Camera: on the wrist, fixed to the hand. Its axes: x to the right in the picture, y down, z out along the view.
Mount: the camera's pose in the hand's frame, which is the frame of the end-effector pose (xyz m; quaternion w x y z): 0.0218 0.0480 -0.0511 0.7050 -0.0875 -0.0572 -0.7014
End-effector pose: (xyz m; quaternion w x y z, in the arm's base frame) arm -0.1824 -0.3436 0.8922 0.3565 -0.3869 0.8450 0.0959
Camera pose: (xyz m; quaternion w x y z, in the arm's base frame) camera -0.2538 -0.3460 0.9092 0.3331 -0.8912 0.2956 -0.0864
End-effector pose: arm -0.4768 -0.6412 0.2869 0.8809 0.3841 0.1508 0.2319
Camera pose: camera -0.4951 -0.5701 0.2871 0.8259 0.1012 0.3051 -0.4632
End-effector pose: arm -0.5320 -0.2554 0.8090 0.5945 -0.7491 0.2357 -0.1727
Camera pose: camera -0.5486 -0.3177 0.7738 0.2459 -0.7554 -0.3782 -0.4753
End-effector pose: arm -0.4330 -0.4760 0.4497 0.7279 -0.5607 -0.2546 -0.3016
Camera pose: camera -0.3816 -0.5198 0.4210 0.2380 -0.2977 -0.5880 -0.7134
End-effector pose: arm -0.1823 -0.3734 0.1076 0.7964 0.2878 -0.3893 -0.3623
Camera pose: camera -0.1135 -0.3544 0.1250 0.3103 0.3856 -0.0865 -0.8646
